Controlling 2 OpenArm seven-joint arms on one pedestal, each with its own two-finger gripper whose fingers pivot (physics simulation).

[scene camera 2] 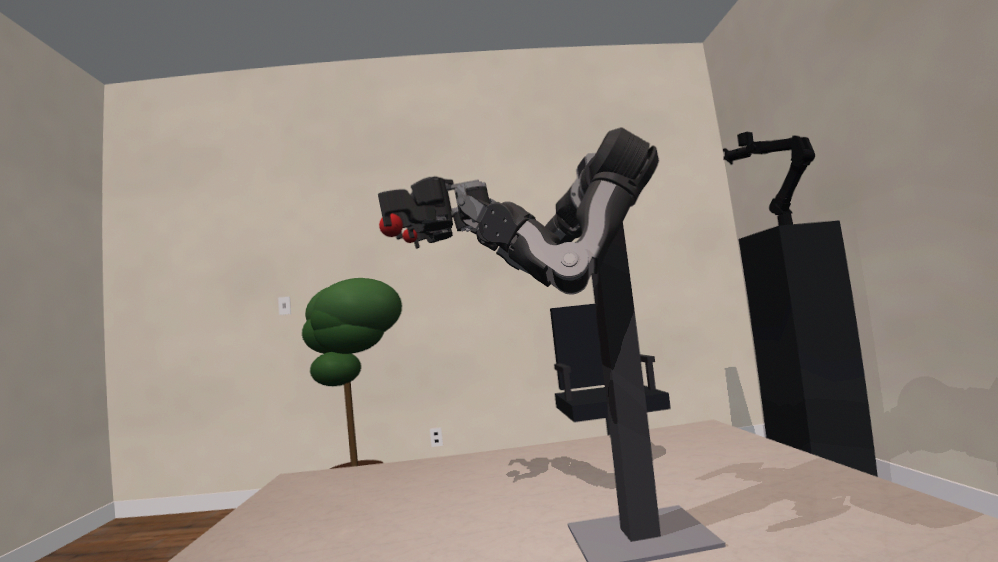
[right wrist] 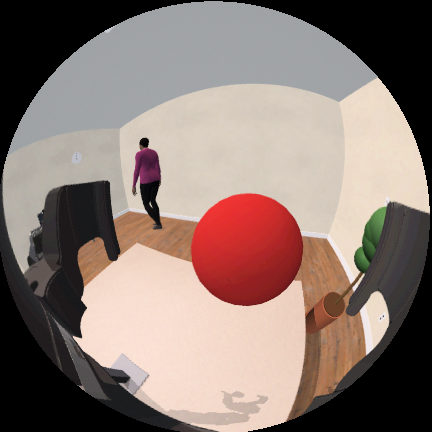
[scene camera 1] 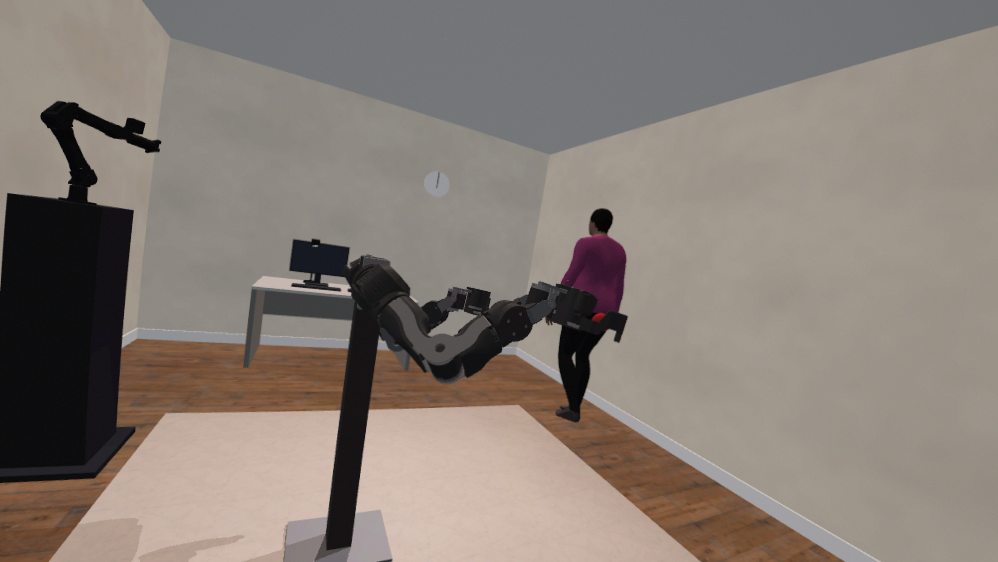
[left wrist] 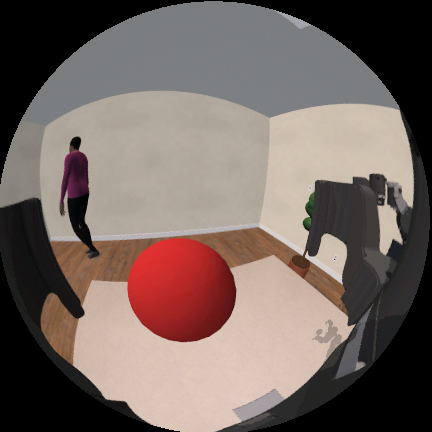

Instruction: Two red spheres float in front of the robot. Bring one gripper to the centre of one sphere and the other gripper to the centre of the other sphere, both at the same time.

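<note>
One red sphere [scene camera 2: 390,224] [left wrist: 181,290] floats at my left gripper [scene camera 2: 393,228] [left wrist: 195,281], which is open. In the left wrist view the sphere shows between the fingers, slightly left of midway and a little low. The other red sphere [scene camera 1: 599,317] [scene camera 2: 409,235] [right wrist: 247,249] floats at my open right gripper [scene camera 1: 608,324] [right wrist: 233,284]. In the right wrist view it shows between the fingers, right of and above the midpoint of the tips. In scene camera 1 the left fingers and their sphere are hidden behind the right arm. Depth along the fingers is hard to tell.
A person in a purple top [scene camera 1: 604,275] [left wrist: 76,175] [right wrist: 148,167] stands beyond the grippers. A potted plant [scene camera 2: 354,314] [right wrist: 325,312] stands by the wall. A desk [scene camera 1: 307,286] with a monitor and a black pedestal [scene camera 1: 52,335] bearing another arm stand in the room.
</note>
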